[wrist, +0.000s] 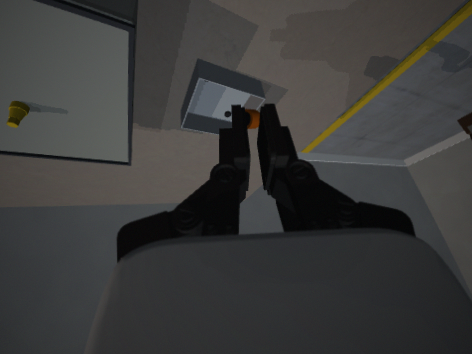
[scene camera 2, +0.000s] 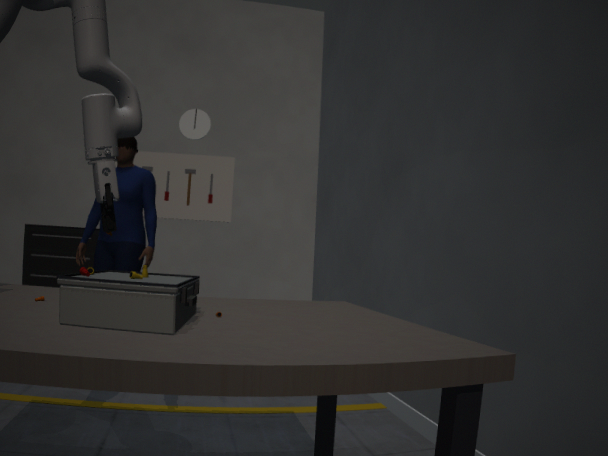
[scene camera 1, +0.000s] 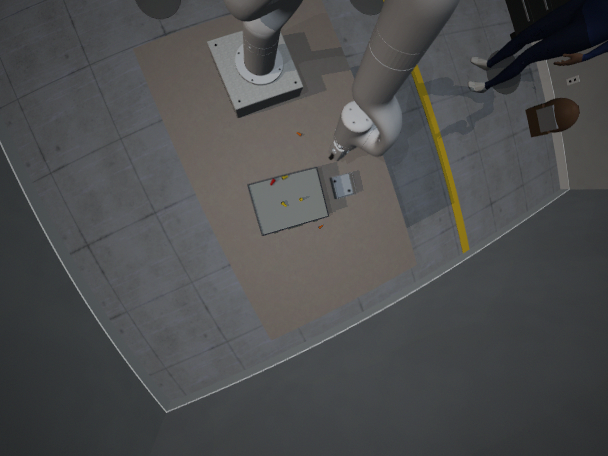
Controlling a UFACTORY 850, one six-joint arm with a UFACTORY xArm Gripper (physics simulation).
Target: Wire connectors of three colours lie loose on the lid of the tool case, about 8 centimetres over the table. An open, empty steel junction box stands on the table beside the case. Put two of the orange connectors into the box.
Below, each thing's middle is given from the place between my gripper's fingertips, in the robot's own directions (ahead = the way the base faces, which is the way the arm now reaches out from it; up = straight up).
Now: hand 140 mm short of the steel junction box (wrist: 212, 90), 20 mm to the right of it and 160 mm above it. Round my hand: tool case (scene camera 1: 272, 217): 80 mm ahead, 240 mm to the right, 130 mm below.
